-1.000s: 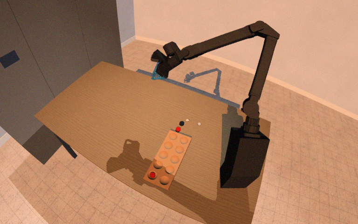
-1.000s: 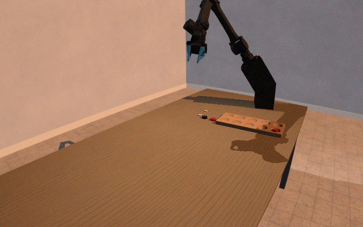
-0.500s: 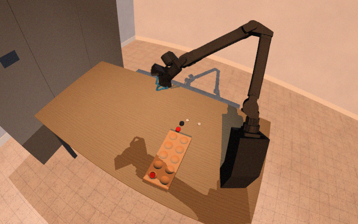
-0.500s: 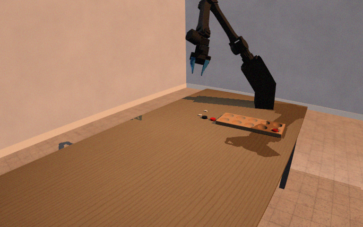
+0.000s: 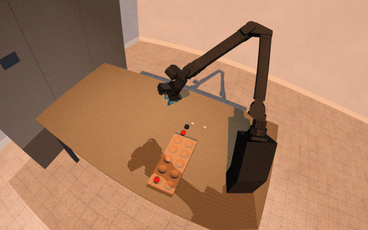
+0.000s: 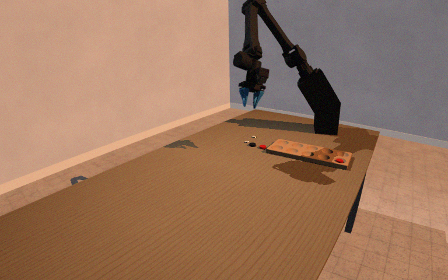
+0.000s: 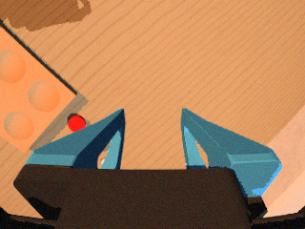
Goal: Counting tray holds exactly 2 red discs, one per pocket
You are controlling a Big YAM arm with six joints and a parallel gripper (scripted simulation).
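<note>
Right now my hand is 130 mm past the black disc, 20 mm to the left of it and 230 mm above it. From my hand the other things lie so: orange counting tray: 110 mm behind, 260 mm to the left, 220 mm below.
</note>
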